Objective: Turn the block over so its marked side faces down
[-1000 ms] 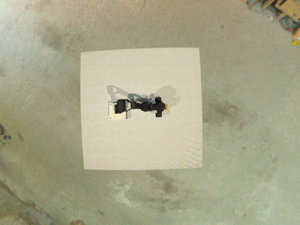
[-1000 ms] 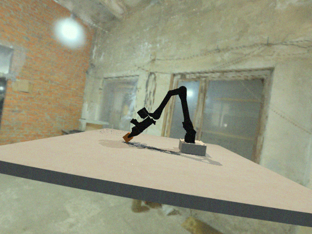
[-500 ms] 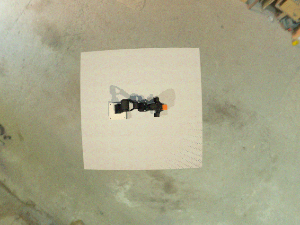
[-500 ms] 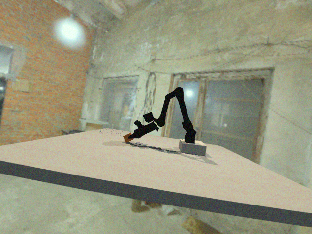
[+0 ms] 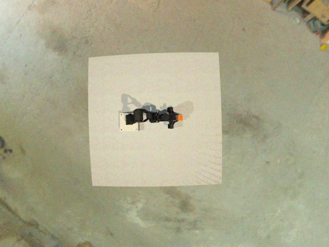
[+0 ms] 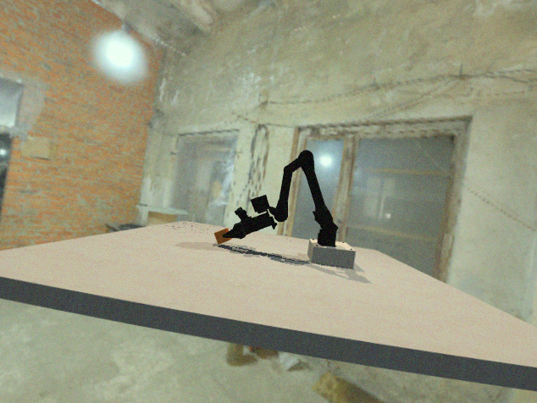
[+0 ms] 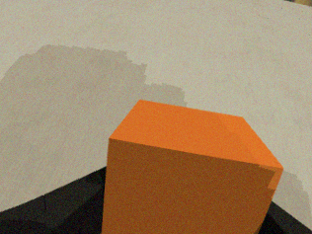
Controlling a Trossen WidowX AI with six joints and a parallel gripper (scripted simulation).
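The block is 1 cm below my gripper tip.
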